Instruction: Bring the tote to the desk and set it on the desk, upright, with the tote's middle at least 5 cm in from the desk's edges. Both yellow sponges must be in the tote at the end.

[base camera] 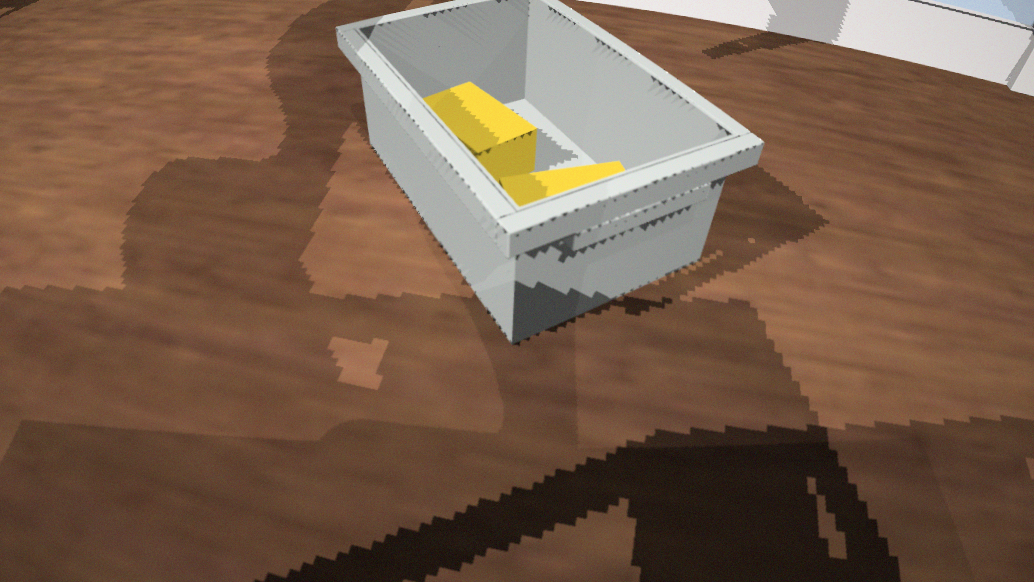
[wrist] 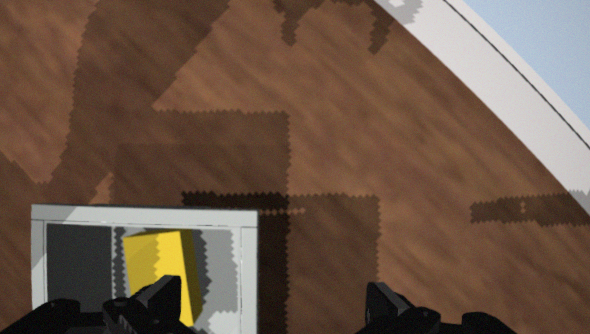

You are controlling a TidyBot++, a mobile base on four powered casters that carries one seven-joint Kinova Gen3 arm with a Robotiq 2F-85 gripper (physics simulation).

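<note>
The grey tote stands upright on the brown wood floor. One yellow sponge lies in its far part. The second yellow sponge lies in its near part, partly hidden by the near rim, and does not show in the wrist view. My gripper is open, its fingers wide apart. In the wrist view the tote's right wall shows between the fingertips, nearer the left finger, which covers part of the far sponge. The height over the rim is hard to tell. The desk does not show in either view.
A white wall base runs along the upper right of both views, beyond the tote. Dark shadows of the arm and the tote lie on the floor. A recessed handle strip shows on the tote's near end, under the rim.
</note>
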